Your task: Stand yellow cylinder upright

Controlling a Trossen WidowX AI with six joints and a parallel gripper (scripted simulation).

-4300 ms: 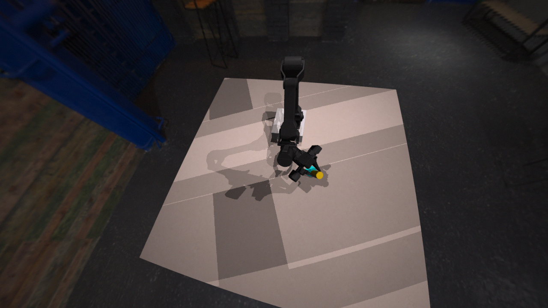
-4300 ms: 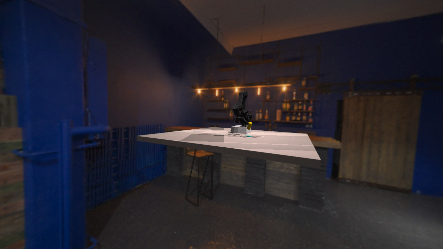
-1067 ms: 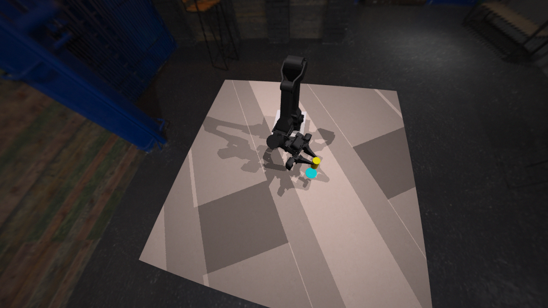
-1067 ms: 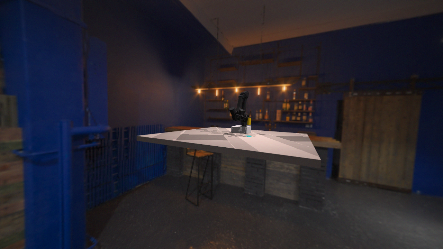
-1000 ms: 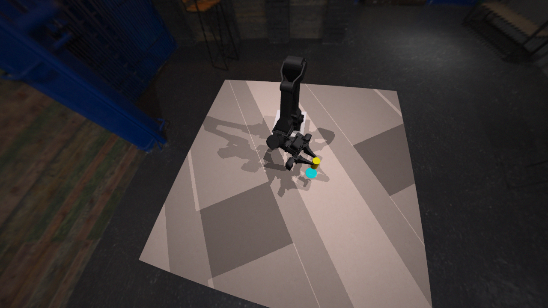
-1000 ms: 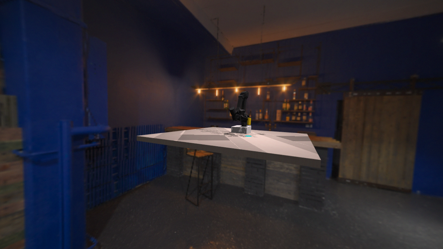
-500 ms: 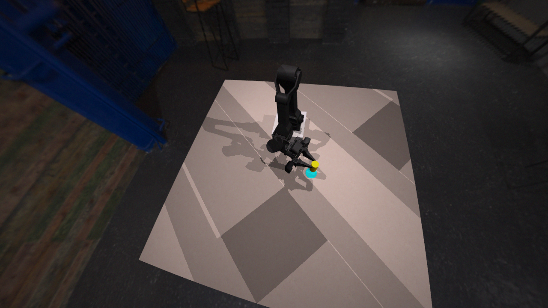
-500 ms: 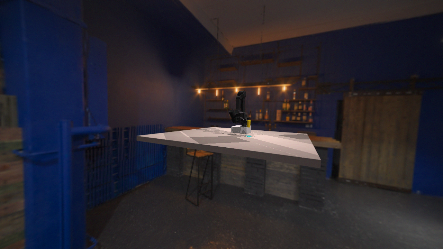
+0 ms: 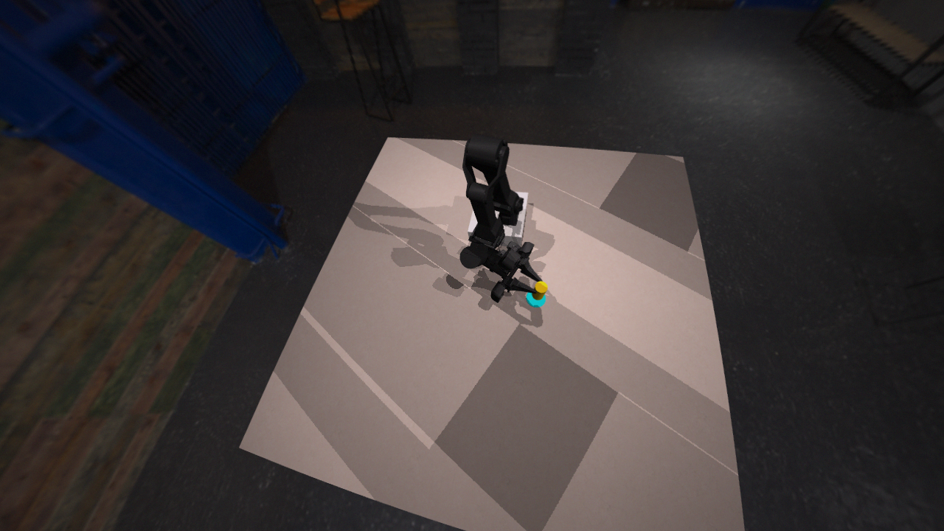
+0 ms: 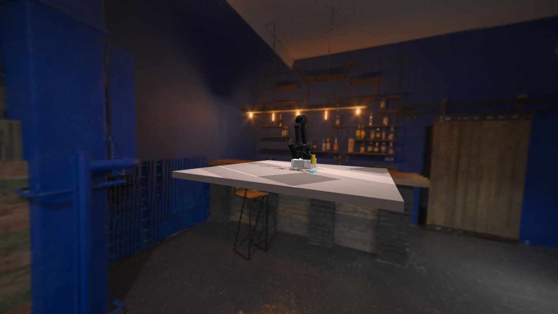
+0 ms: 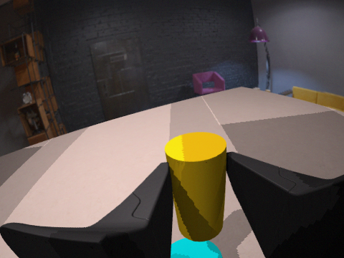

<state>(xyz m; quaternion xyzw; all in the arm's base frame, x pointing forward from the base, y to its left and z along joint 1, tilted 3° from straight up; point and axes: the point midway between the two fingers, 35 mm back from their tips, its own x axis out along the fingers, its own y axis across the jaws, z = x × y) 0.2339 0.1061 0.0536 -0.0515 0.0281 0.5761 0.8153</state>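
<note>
My gripper tip is 10 mm past the cyan circle and 120 mm above it. Round my gripper tip: yellow tall cylinder: 20 mm below.
</note>
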